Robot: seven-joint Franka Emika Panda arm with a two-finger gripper.
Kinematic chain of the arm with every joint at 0, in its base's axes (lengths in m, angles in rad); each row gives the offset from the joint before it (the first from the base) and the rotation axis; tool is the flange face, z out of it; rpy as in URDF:
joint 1: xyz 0 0 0.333 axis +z
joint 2: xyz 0 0 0 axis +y
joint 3: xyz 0 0 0.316 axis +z
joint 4: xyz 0.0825 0 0 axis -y
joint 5: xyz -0.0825 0 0.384 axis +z
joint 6: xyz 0 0 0 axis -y
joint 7: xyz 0.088 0 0 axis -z
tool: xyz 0 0 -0.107 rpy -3.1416 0 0
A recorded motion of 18 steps. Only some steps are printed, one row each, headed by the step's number.
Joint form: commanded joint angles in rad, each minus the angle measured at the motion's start. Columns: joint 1, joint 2, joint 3, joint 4, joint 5, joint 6, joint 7.
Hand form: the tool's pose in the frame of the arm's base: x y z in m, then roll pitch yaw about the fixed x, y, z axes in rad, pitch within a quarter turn. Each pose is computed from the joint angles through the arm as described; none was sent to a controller.
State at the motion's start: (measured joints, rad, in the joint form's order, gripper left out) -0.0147 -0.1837 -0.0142 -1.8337 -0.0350 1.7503 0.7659
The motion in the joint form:
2: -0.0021 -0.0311 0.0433 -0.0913 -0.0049 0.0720 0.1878
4: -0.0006 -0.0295 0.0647 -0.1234 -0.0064 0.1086 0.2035
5: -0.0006 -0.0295 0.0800 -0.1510 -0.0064 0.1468 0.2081
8: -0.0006 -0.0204 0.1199 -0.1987 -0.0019 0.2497 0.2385
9: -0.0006 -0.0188 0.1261 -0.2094 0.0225 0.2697 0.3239
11: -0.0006 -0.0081 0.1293 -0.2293 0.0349 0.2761 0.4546
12: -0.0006 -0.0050 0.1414 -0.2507 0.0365 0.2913 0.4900
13: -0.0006 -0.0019 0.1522 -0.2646 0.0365 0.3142 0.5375
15: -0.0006 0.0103 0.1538 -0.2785 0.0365 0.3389 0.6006
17: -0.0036 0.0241 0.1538 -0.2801 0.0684 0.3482 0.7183
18: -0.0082 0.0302 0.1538 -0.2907 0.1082 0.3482 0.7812
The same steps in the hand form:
2: 0.5044 0.0042 0.5912 -3.0767 -0.1020 -0.9373
4: 0.5057 0.0166 0.5782 -3.0762 -0.1072 -0.9288
5: 0.5067 0.0251 0.5683 -3.0688 -0.1152 -0.9175
8: 0.5121 0.0477 0.5502 -3.0281 -0.1393 -0.9098
9: 0.5126 0.0526 0.5461 -2.9992 -0.1127 -0.9971
11: 0.5128 0.0546 0.5313 -3.0043 -0.0733 -1.1261
12: 0.5113 0.0609 0.5206 -3.0111 -0.0659 -1.1494
13: 0.5114 0.0666 0.5144 -3.0031 -0.0627 -1.1861
15: 0.5137 0.0673 0.5038 -3.0004 -0.0522 -1.2468
17: 0.5166 0.0673 0.4969 -2.9985 -0.0035 -1.3781
18: 0.5160 0.0665 0.4886 -3.0148 0.0431 -1.4608

